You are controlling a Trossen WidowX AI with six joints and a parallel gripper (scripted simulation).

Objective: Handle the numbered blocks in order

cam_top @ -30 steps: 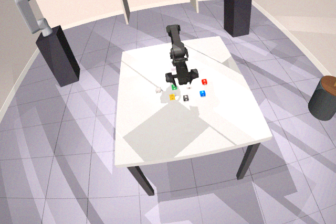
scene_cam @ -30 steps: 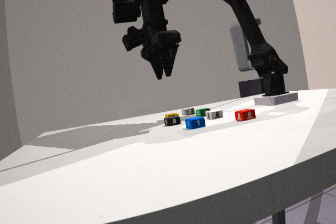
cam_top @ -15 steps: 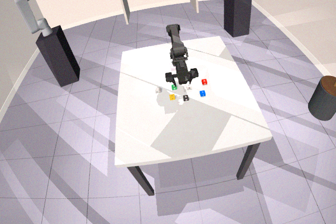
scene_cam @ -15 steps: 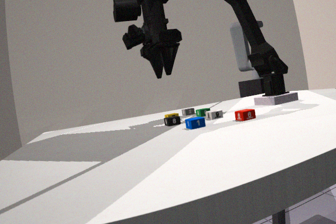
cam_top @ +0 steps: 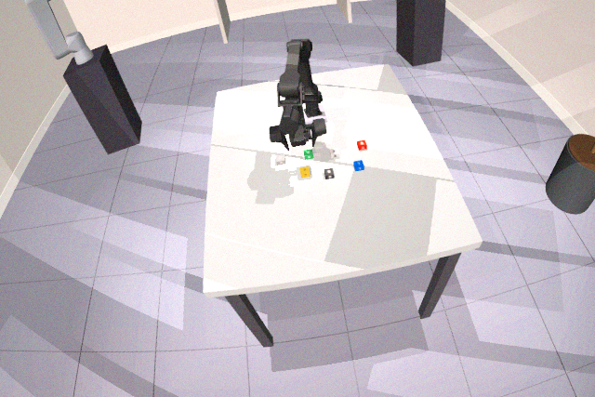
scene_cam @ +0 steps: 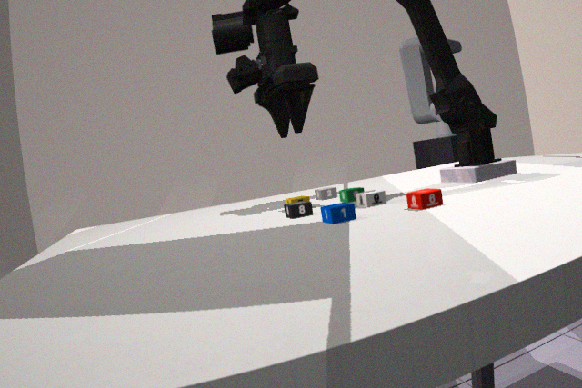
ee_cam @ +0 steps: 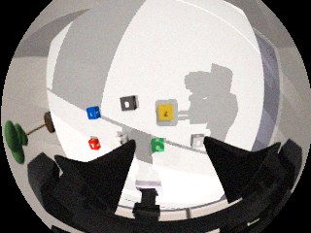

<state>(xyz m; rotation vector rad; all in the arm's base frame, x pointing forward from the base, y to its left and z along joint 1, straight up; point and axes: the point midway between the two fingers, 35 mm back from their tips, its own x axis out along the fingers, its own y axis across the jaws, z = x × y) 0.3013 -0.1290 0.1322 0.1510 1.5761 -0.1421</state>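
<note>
Now: gripper tip 11 cm above the green block, 8 cm past it and 4 cm to the right of it. The rest, counted from my gripper tip: black block: 11 cm below, 8 cm to the left, 5 cm ahead; grey block: 11 cm below, 9 cm behind, 7 cm to the right; yellow block: 11 cm below, 1 cm ahead.
</note>
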